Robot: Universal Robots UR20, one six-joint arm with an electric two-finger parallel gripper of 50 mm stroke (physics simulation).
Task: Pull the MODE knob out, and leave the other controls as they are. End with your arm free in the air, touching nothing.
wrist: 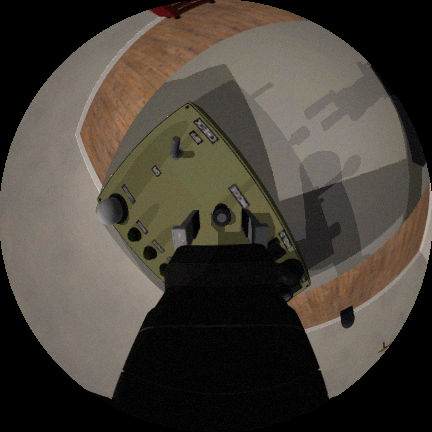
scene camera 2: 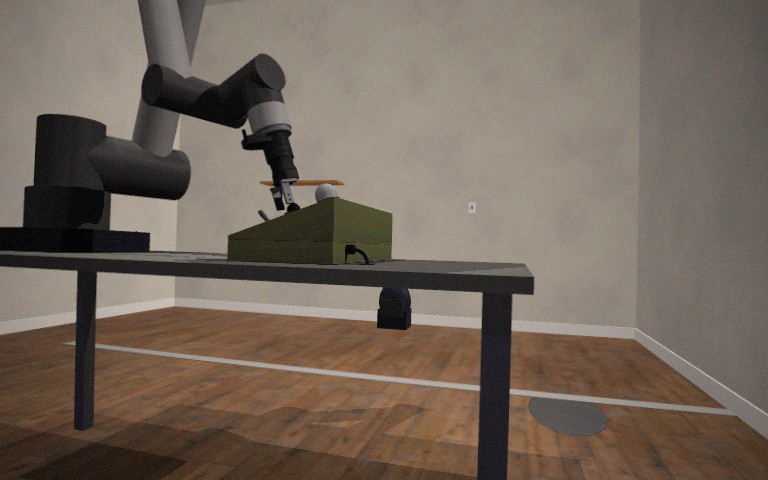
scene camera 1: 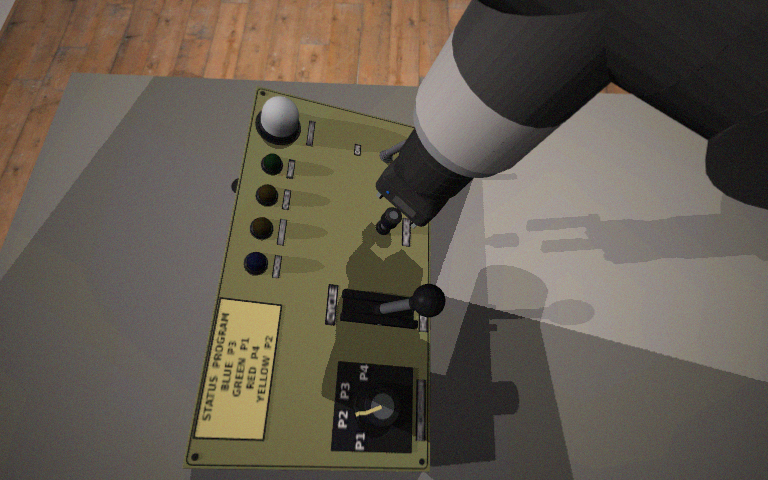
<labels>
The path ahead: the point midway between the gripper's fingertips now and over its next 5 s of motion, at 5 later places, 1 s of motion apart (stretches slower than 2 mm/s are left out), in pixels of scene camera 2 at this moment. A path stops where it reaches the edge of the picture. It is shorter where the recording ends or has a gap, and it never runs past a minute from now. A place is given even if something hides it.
My gripper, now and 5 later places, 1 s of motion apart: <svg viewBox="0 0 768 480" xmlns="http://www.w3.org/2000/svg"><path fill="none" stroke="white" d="M285 206L288 217L290 223L290 224L289 222L288 219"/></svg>
</labels>
